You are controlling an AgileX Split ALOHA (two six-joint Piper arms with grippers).
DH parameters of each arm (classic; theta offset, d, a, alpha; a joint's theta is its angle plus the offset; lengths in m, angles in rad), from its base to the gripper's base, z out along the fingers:
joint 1: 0 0.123 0 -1.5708
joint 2: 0.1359 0 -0.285 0
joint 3: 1.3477 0 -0.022 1.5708
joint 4: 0 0.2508 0 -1.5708
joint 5: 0 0 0.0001 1.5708
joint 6: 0 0.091 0 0
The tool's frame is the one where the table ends.
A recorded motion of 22 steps. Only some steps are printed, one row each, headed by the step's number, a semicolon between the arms.
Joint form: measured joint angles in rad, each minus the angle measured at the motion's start. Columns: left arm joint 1, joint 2, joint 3, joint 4, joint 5, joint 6; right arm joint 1, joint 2, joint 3, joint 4, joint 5, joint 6.
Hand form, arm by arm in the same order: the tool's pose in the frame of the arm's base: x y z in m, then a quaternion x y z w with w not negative. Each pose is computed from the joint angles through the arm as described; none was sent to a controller.
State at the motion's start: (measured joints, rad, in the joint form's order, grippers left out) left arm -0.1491 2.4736 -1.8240 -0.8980 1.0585 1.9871; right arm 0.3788 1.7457 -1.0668 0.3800 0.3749 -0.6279
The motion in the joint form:
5: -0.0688 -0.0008 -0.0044 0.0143 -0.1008 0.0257; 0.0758 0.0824 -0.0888 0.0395 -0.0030 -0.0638
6: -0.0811 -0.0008 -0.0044 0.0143 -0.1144 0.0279; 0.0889 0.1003 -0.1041 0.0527 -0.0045 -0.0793
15: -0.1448 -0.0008 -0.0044 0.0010 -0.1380 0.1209; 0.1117 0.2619 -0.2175 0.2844 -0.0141 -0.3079
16: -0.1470 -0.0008 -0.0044 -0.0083 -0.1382 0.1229; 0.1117 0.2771 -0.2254 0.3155 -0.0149 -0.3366
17: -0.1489 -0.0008 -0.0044 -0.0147 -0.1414 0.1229; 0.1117 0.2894 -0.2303 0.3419 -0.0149 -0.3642
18: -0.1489 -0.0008 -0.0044 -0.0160 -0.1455 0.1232; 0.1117 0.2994 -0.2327 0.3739 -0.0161 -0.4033
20: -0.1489 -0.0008 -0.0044 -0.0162 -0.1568 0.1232; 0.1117 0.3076 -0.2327 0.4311 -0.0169 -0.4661
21: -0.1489 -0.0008 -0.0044 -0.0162 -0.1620 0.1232; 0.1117 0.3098 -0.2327 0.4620 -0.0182 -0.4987
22: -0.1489 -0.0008 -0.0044 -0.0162 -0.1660 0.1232; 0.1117 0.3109 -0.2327 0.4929 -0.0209 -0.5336
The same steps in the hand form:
5: 0.4653 -0.1620 0.0861 0.70761 0.60957 -0.20255 0.29442; 0.3393 0.1809 0.1940 -0.36946 0.87130 0.09486 0.30877
6: 0.4645 -0.1674 0.0859 0.71079 0.60652 -0.19824 0.29599; 0.3407 0.1876 0.1915 -0.37682 0.86789 0.09828 0.30840
15: 0.4552 -0.1970 0.0864 0.75027 0.55490 -0.18689 0.30700; 0.3635 0.2166 0.1603 -0.39648 0.85586 0.13284 0.30440
16: 0.4549 -0.1984 0.0868 0.74868 0.55485 -0.18903 0.30968; 0.3654 0.2185 0.1565 -0.39663 0.85534 0.13702 0.30382
17: 0.4550 -0.1996 0.0871 0.74703 0.55567 -0.18946 0.31189; 0.3666 0.2199 0.1530 -0.39820 0.85447 0.14014 0.30280
18: 0.4553 -0.1996 0.0871 0.74638 0.55643 -0.18796 0.31301; 0.3674 0.2211 0.1499 -0.40220 0.85201 0.14272 0.30322
20: 0.4563 -0.1994 0.0870 0.74534 0.55827 -0.18314 0.31507; 0.3677 0.2227 0.1474 -0.40626 0.84814 0.14861 0.30582
21: 0.4568 -0.1993 0.0870 0.74488 0.55910 -0.18089 0.31598; 0.3680 0.2235 0.1471 -0.40761 0.84593 0.15163 0.30867
22: 0.4572 -0.1992 0.0869 0.74452 0.55973 -0.17917 0.31669; 0.3683 0.2242 0.1473 -0.40959 0.84306 0.15376 0.31280

